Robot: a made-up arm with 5 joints.
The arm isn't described. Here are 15 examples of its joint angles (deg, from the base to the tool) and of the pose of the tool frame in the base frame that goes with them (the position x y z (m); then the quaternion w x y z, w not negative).
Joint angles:
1: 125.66 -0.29 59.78 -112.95 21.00
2: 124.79 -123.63 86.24 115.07 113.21
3: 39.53 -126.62 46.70 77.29 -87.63
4: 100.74 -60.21 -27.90 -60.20 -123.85
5: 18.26 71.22 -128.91 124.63 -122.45
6: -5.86 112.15 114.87 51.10 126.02
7: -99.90 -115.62 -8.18 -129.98 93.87
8: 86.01 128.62 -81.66 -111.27 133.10
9: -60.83 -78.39 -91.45 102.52 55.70
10: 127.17 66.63 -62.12 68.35 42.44
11: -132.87 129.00 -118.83 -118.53 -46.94
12: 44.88 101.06 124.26 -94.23 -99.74
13: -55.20 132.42 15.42 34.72 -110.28
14: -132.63 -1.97 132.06 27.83 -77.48
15: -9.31 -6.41 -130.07 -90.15 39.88
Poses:
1: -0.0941 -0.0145 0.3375 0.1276 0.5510 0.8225 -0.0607
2: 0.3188 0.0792 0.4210 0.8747 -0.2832 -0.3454 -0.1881
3: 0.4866 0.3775 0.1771 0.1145 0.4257 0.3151 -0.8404
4: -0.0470 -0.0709 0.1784 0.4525 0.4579 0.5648 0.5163
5: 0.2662 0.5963 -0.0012 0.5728 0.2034 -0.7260 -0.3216
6: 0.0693 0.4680 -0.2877 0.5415 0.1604 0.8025 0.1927
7: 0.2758 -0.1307 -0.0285 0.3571 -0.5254 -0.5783 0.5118
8: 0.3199 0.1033 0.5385 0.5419 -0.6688 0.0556 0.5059
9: 0.0223 0.0252 -0.0737 0.0923 0.2856 -0.5944 -0.7461
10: -0.0258 -0.2883 0.4826 0.5927 0.7898 -0.0150 0.1574
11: 0.2996 -0.4929 0.0424 0.6826 -0.0194 0.6848 0.2544
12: -0.0770 0.6591 0.2549 0.3522 -0.8532 0.2189 -0.3165
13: 0.0864 0.3715 -0.4437 0.7149 0.3269 0.2148 -0.5796
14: -0.1868 -0.4940 0.2578 0.7507 -0.1448 0.6196 0.1777
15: -0.1419 0.2713 -0.2048 0.0106 -0.6663 -0.7456 0.0015
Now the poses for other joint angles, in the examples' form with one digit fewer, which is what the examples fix.
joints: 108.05 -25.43 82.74 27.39 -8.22
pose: -0.107 0.340 0.210 0.120 -0.916 0.286 -0.253
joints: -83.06 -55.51 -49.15 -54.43 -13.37
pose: -0.142 -0.099 -0.018 0.548 -0.803 -0.187 0.140
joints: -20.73 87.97 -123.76 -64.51 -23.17
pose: 0.175 0.462 -0.411 0.063 0.755 -0.083 0.647
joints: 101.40 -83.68 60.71 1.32 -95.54
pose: 0.368 0.186 0.114 0.251 0.029 -0.081 0.964
